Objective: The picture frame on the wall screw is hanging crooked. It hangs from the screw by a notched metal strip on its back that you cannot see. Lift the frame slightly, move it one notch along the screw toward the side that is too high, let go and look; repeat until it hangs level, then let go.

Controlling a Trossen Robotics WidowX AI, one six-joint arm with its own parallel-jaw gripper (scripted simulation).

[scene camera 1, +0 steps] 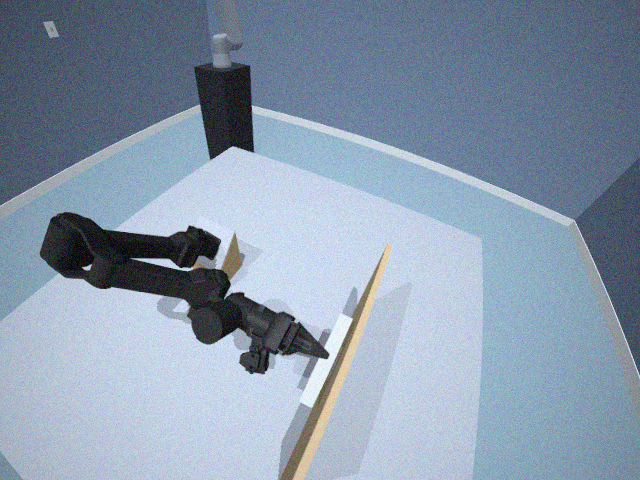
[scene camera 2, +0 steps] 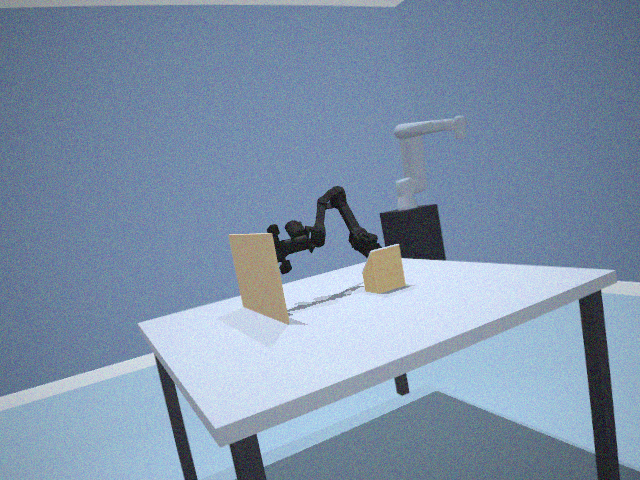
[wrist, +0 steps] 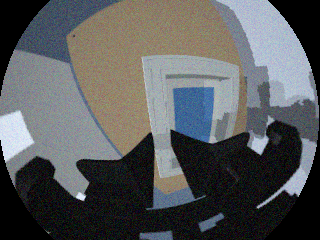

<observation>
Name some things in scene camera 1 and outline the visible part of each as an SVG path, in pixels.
My gripper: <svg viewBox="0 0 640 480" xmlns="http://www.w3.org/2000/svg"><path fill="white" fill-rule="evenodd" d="M243 323L243 331L251 338L251 346L249 347L249 352L247 351L240 355L239 363L249 374L256 372L265 375L269 366L270 353L278 354L278 347L279 350L283 351L282 355L301 352L317 358L328 359L330 357L330 353L316 341L300 322L298 324L295 323L295 316L285 311L276 313L261 303L257 303L250 310Z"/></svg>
A picture frame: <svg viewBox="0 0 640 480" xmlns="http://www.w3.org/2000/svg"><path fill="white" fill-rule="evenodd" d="M345 314L338 316L324 346L325 350L330 353L330 357L328 359L318 358L311 372L312 374L302 391L299 402L308 407L314 407L315 400L324 382L333 370L335 364L331 371L330 368L339 349L341 350L337 358L342 350L342 342L352 322L352 318Z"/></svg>
</observation>
